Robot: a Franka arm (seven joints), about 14 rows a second.
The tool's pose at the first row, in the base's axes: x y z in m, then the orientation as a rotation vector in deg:
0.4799 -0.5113 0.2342 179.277 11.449 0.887
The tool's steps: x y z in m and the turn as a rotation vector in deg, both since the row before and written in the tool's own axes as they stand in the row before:
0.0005 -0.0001 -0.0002 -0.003 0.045 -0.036
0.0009 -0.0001 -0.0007 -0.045 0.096 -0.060
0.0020 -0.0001 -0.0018 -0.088 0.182 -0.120
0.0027 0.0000 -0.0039 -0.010 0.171 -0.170
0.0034 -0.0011 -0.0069 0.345 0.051 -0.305
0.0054 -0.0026 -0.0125 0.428 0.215 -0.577
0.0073 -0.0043 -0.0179 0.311 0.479 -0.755
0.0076 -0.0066 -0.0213 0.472 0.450 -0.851
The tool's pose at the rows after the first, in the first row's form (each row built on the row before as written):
0.4804 -0.5111 0.2344 179.273 11.505 0.958
0.4813 -0.5109 0.2351 179.227 11.596 1.112
0.4832 -0.5105 0.2369 179.136 11.779 1.404
0.4858 -0.5101 0.2408 179.116 12.046 1.671
0.4889 -0.5085 0.2477 179.426 12.552 1.716
0.4936 -0.5052 0.2603 -179.176 -13.448 -2.003
0.4998 -0.5000 0.2784 -178.737 -14.604 -2.714
0.5056 -0.4925 0.3000 -178.120 -15.895 -3.354

